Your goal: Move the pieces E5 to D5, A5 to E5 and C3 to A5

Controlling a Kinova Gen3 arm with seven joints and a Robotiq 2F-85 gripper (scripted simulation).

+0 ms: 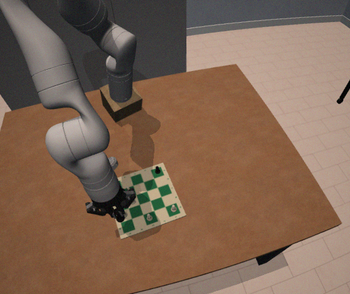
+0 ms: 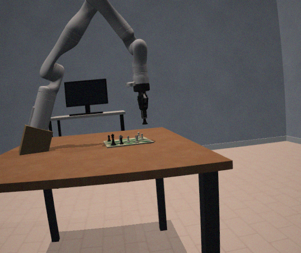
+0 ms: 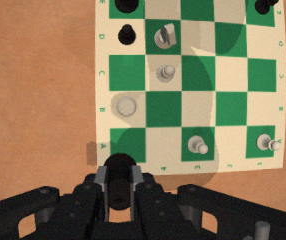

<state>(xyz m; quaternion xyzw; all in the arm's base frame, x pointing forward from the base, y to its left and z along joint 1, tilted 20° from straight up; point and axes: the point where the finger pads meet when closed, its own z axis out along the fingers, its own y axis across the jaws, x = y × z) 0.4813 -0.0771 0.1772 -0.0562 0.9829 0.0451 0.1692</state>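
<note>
Right now my hand is 11 cm above the white rook and 4 cm past it. Round my hand: tall black piece 2 cm below; chessboard 13 cm below, 9 cm behind, 7 cm to the left.
</note>
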